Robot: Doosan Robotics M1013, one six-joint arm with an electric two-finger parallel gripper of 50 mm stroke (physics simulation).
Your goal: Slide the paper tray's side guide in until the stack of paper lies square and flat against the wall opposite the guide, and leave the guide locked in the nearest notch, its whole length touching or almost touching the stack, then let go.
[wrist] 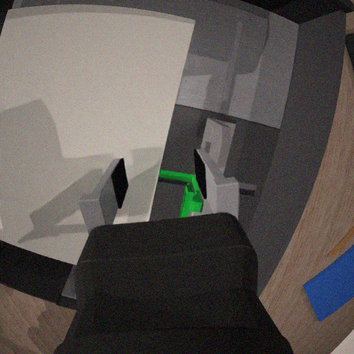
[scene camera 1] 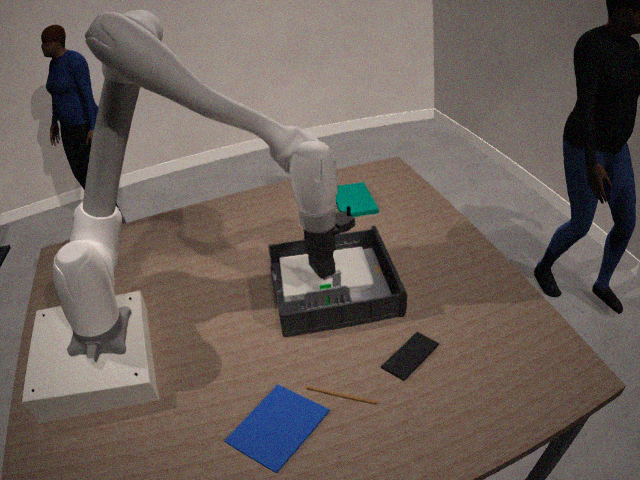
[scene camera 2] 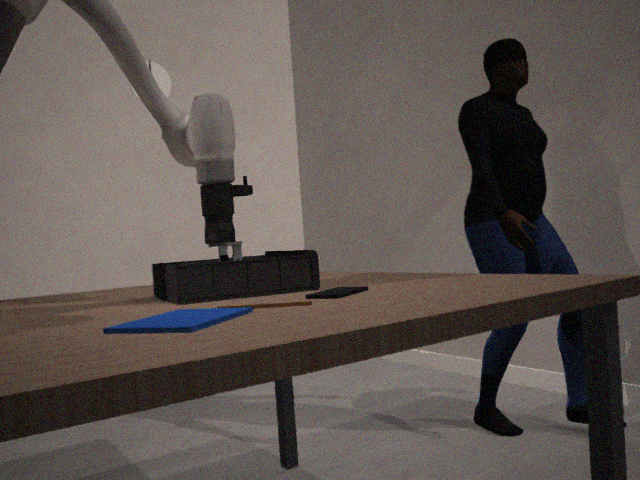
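Seen in the pictures: gripper, between the fingertips: [scene camera 1: 332,284]; arm's base, origin of its link: [scene camera 1: 100,332].
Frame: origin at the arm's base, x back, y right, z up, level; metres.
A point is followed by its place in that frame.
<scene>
The dark paper tray [scene camera 1: 369,311] @[x -0.742, y 0.028, z -0.037 m] [scene camera 2: 248,279] @[x -0.669, y 0.031, z -0.040 m] [wrist: 312,95] stands on the table. A white paper stack [scene camera 1: 356,260] @[x -0.759, y -0.191, z -0.038 m] [wrist: 90,70] lies in it; in the wrist view a strip of dark tray floor shows between its right edge and the grey side guide [wrist: 218,140]. The guide's green latch part [scene camera 1: 325,286] @[x -0.645, y -0.061, z -0.003 m] [wrist: 191,200] shows beside the stack, and its green arm reaches toward the stack's edge. My gripper [scene camera 1: 330,279] @[x -0.667, y -0.084, z -0.019 m] [scene camera 2: 230,251] [wrist: 159,167] is open and empty, low over the tray. Its left finger is over the paper, its right finger beside the guide. The palm hides the guide's near part.
A black flat object [scene camera 1: 409,355] @[x -0.808, y 0.179, z -0.072 m] [scene camera 2: 337,292] @[x -0.792, y 0.215, z -0.072 m], a pencil [scene camera 1: 341,395] @[x -0.618, y 0.256, z -0.074 m] [scene camera 2: 279,304] @[x -0.641, y 0.272, z -0.075 m] and a blue folder [scene camera 1: 278,427] @[x -0.460, y 0.321, z -0.072 m] [scene camera 2: 180,320] @[x -0.443, y 0.356, z -0.072 m] lie in front of the tray. A teal book [scene camera 1: 357,198] @[x -0.855, y -0.565, z -0.062 m] lies behind it. One person [scene camera 1: 599,103] [scene camera 2: 504,170] is beyond the table; another [scene camera 1: 69,93] is behind the arm.
</scene>
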